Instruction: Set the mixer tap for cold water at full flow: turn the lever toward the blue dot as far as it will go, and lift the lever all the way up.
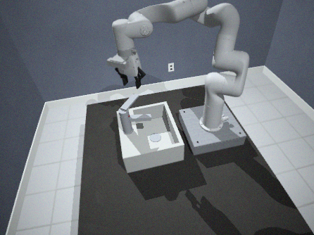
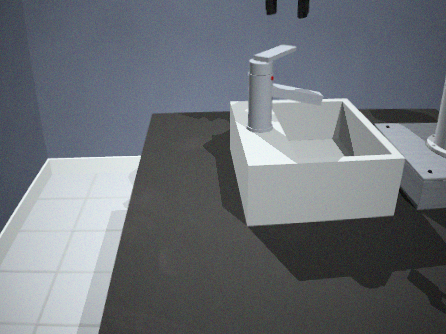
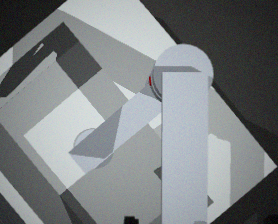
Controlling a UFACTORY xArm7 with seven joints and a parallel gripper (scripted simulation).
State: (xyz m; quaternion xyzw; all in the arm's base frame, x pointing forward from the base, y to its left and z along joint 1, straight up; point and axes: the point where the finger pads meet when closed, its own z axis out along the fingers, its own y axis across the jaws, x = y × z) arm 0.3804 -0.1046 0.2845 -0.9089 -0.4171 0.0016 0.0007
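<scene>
Right now my hand is 30 mm short of the flat lever, 30 mm to the right of it and 90 mm above it. From my hand the other things lie so: white sink basin 50 mm behind, 70 mm to the left, 320 mm below; grey mixer tap 40 mm ahead, 50 mm to the left, 130 mm below.
</scene>
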